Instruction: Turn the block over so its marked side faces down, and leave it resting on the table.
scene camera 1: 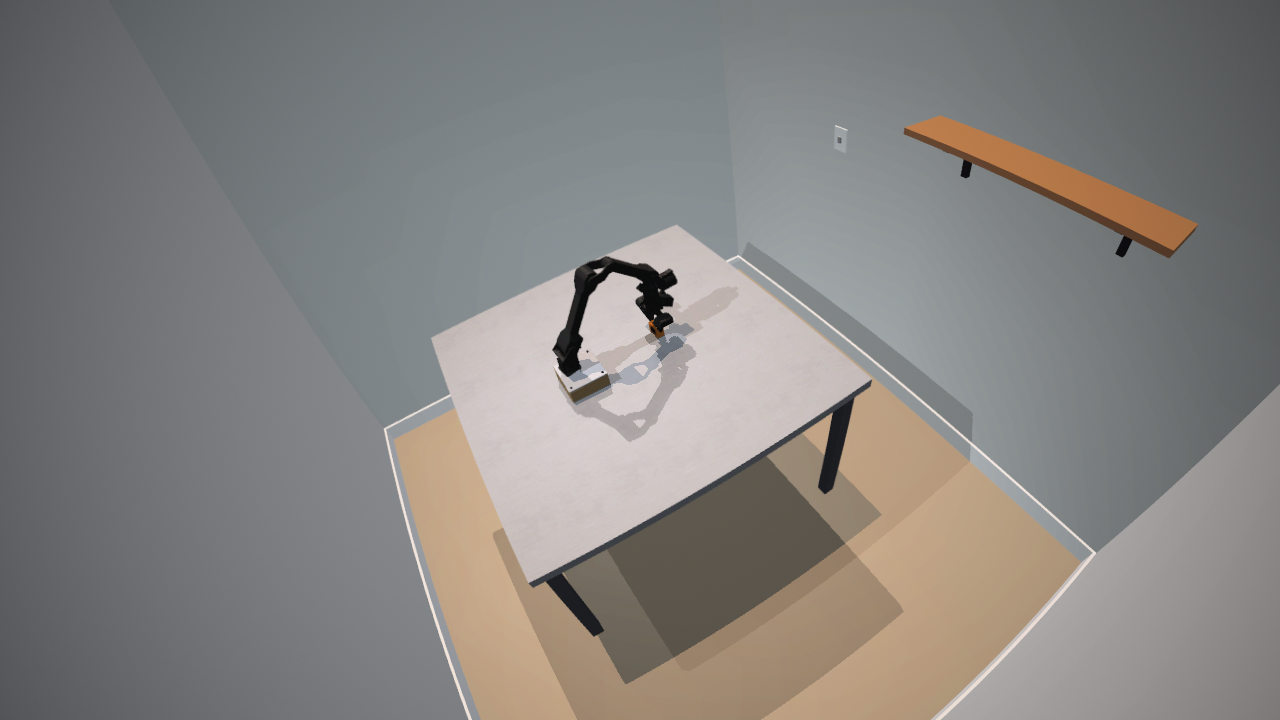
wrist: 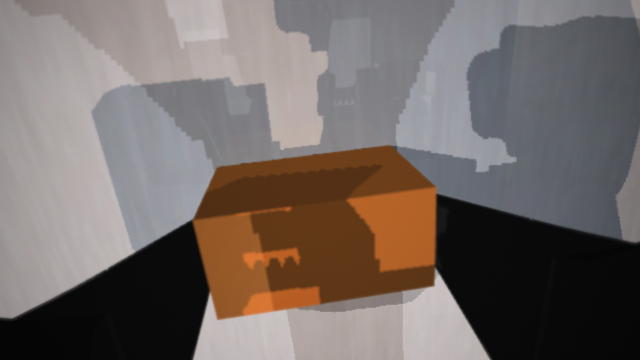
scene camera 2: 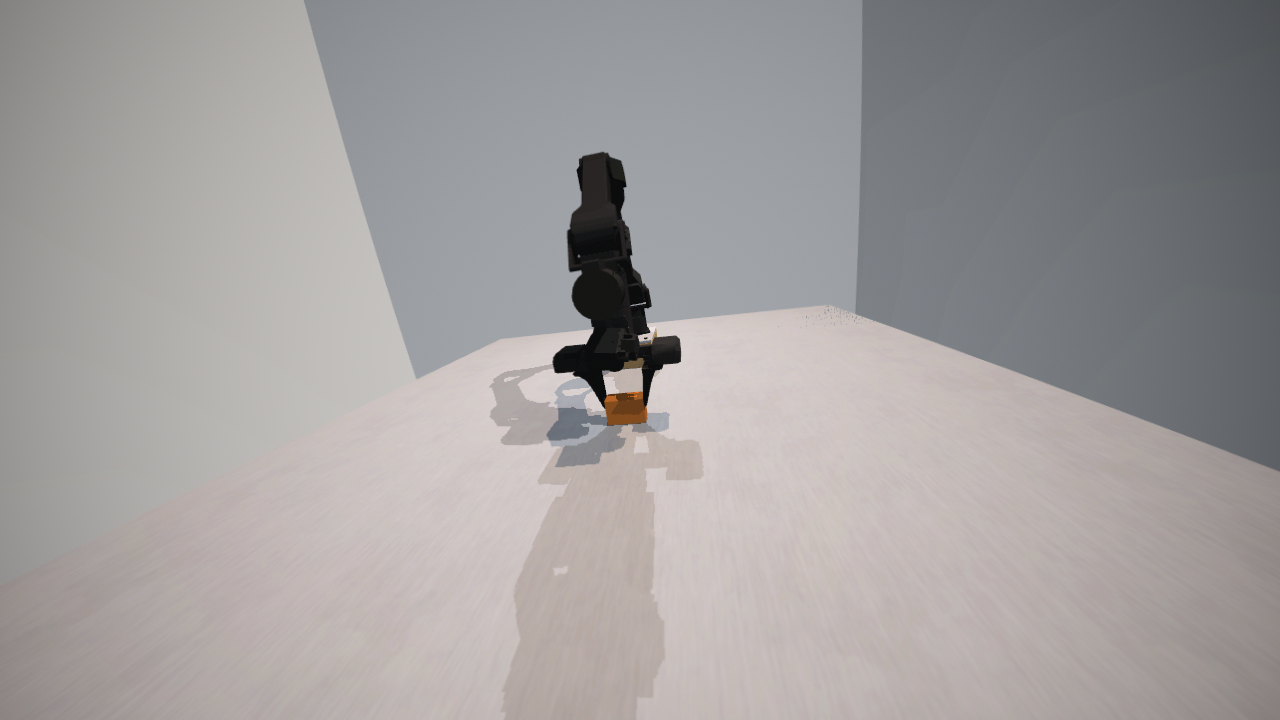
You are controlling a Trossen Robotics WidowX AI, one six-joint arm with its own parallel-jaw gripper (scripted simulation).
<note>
My gripper carries an orange block.
My gripper also shows in scene camera 1 and in the wrist view.
</note>
